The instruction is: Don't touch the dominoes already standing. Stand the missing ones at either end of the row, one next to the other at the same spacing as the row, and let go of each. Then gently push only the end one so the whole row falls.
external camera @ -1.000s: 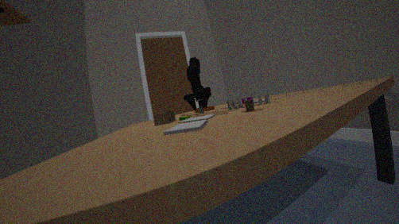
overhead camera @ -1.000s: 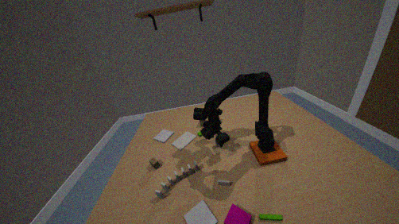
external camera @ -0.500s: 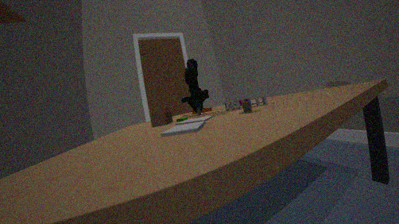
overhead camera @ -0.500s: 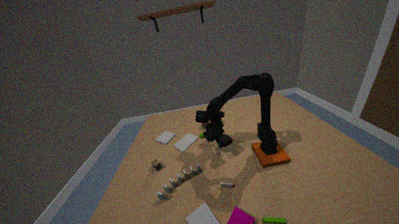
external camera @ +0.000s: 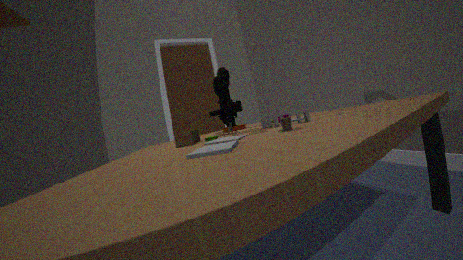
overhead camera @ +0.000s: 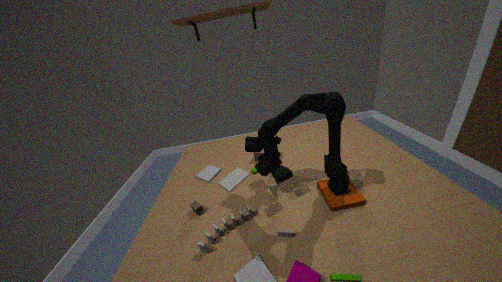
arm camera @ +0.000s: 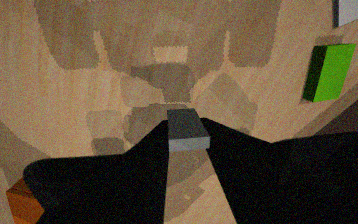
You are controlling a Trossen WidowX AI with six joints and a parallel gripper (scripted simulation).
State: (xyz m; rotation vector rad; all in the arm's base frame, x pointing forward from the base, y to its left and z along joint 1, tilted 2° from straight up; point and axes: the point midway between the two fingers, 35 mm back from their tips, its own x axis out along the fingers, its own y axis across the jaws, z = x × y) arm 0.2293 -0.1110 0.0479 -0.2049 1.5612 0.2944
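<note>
Right now my gripper tip is 360 mm to the right of the magenta block, 20 mm short of it and 20 mm above it. From my gripper tip the other things lie so: brown box 230 mm to the right, 10 mm below, 10 mm ahead; then green block 130 mm to the right, 80 mm ahead, 30 mm below; then white sheet 200 mm ahead, 110 mm to the right, 40 mm below.
</note>
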